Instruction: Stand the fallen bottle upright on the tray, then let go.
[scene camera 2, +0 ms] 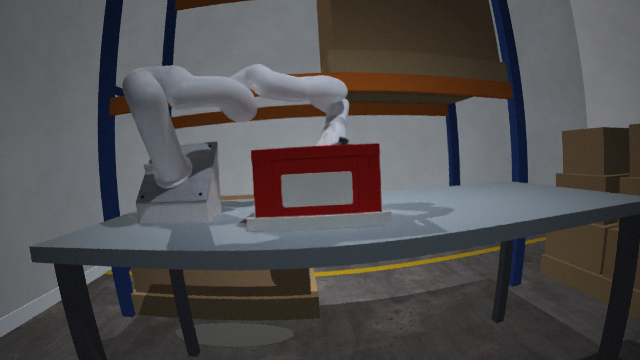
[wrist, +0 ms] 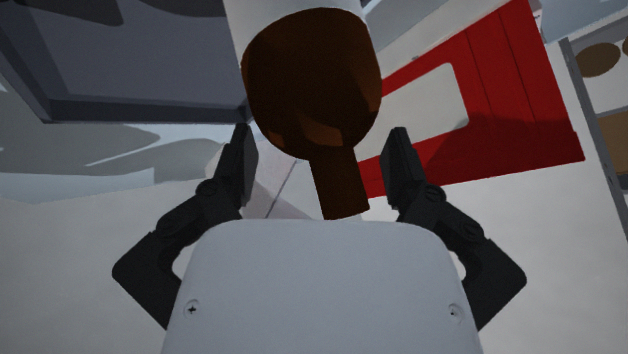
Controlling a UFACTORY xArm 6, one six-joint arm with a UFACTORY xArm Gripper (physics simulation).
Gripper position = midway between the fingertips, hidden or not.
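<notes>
I can see my gripper (wrist: pixel 320 141) here, and together with my gripper I can see a brown bottle (wrist: pixel 313 83).
</notes>
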